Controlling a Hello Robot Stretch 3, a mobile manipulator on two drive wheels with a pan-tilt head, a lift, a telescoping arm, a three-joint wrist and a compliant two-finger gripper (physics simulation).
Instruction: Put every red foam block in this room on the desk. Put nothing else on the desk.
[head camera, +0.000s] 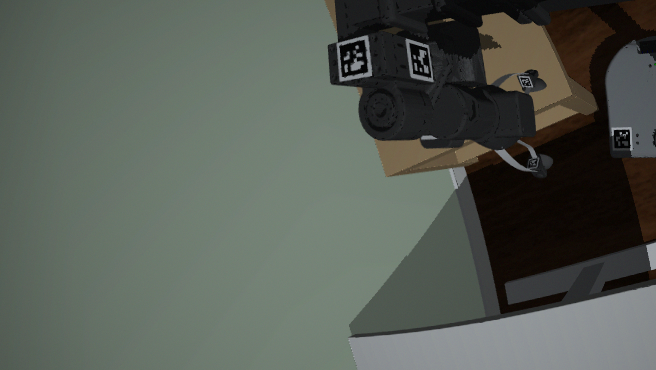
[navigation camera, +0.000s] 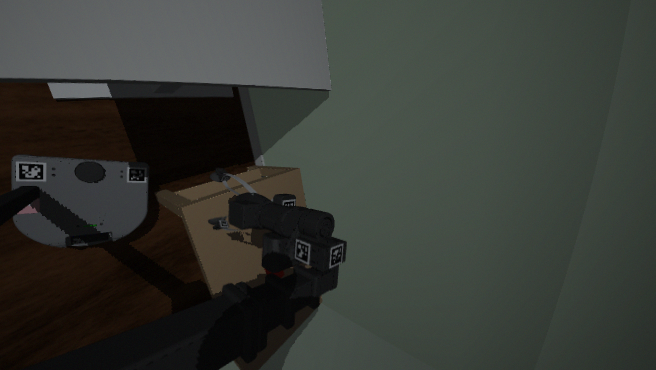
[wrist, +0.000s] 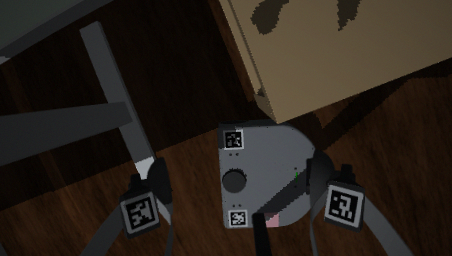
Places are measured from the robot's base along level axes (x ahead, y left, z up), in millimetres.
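Pixels of known places: gripper, fingertip midpoint: (head camera: 541, 123) (navigation camera: 214, 197) (wrist: 239, 174); robot's base, origin of the base link: (navigation camera: 90, 171) (wrist: 235, 165).
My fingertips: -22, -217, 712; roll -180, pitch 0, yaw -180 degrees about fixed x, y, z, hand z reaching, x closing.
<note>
For each thing: its middle in the pictures, then the offset to it from my fingertips, as dx, dy, dz. "spot": a spot on its surface instead. Level surfaces: height alone.
- small red patch, surface spot: (navigation camera: 274, 273) spot: -399, -363, -218
- furniture, surface spot: (wrist: 350, 65) (head camera: 523, 36) spot: -202, -94, -262
- top, its level: dz +8
- dark wood floor, its level: dz -712
A small red patch (navigation camera: 274, 273), perhaps part of a red block, shows in the navigation view beside the wrist over the tan wooden piece of furniture (head camera: 522, 42) (navigation camera: 202, 250) (wrist: 350, 65). The arm and wrist hide most of it. My gripper (head camera: 540, 124) (navigation camera: 217, 199) (wrist: 239, 174) is open, its fingers wide apart with no object between them. It is above the tan furniture's edge in the head and navigation views. A white panel or top (head camera: 500, 340) (navigation camera: 165, 40) stands nearby. I cannot tell which of these is the desk.
My grey base (head camera: 630, 95) (navigation camera: 120, 200) (wrist: 270, 150) stands on the dark wood floor (head camera: 540, 225) (navigation camera: 75, 120) (wrist: 190, 230), close to the tan furniture. A grey leg with a crossbar (wrist: 107, 75) is at the left of the wrist view. A green wall (head camera: 175, 175) (navigation camera: 450, 175) is beyond the wrist.
</note>
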